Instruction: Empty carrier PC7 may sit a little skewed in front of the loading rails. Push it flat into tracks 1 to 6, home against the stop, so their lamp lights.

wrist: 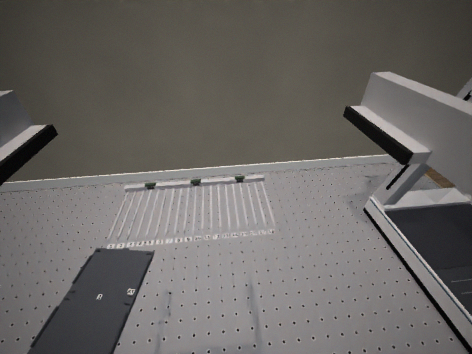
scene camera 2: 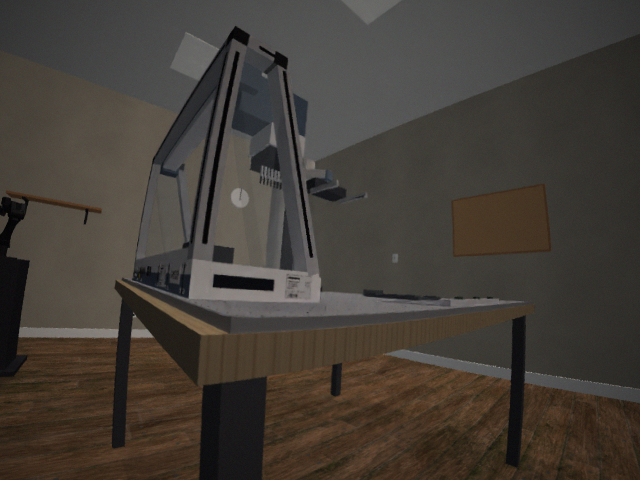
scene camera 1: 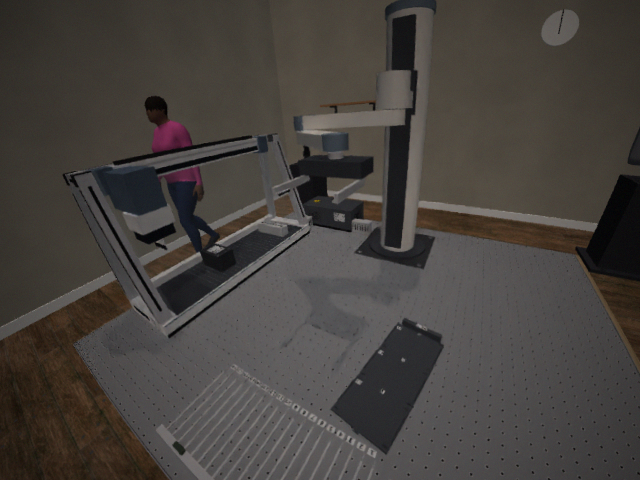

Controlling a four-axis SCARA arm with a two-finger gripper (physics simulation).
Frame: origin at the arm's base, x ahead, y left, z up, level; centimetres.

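Seen in the pictures: gripper, fingertip midpoint: (wrist: 204,103) (scene camera 2: 352,189) (scene camera 1: 302,195); arm's base, origin of the base link: (scene camera 1: 396,247).
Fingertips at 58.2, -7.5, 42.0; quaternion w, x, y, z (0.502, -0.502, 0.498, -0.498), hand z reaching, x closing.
Pixels of each thing's middle, then the offset from my fingertips to it, as dx, dy, dz. "spot": a spot on its surface instead.
- Carrier PC7, body centre: (wrist: 79,330) (scene camera 1: 394,372) (scene camera 2: 398,294) +5.1, +25.3, -39.2
- white stop bar, surface spot: (scene camera 1: 193,462) (wrist: 225,180) spot: +42.2, -1.5, -39.2
- dark box, surface spot: (scene camera 1: 219,258) spot: -2.2, -44.1, -29.7
- dark case, surface spot: (scene camera 1: 334,214) spot: -61.5, -26.7, -32.0
Carrier PC7 (scene camera 1: 374,400) (wrist: 82,320) is a flat dark plate with a raised bar at its far end in scene camera 1. It lies in front of the low-numbered tracks, a little skewed: one corner is close to label 1, and the gap widens toward the higher numbers. The loading rails end at a white stop bar (scene camera 1: 193,462) (wrist: 217,181) with dark green blocks (scene camera 1: 178,447) (wrist: 196,182); none looks lit. My gripper (scene camera 1: 305,195) (scene camera 2: 351,189) (wrist: 204,103) is open and empty, high above the table and away from the carrier.
A white gantry frame (scene camera 1: 237,281) stands along the left table side in scene camera 1, with a dark box (scene camera 1: 219,258) on its deck. The arm's column (scene camera 1: 397,206) stands at the back. A dark case (scene camera 1: 334,214) is beside it. A person (scene camera 1: 178,155) stands beyond the gantry.
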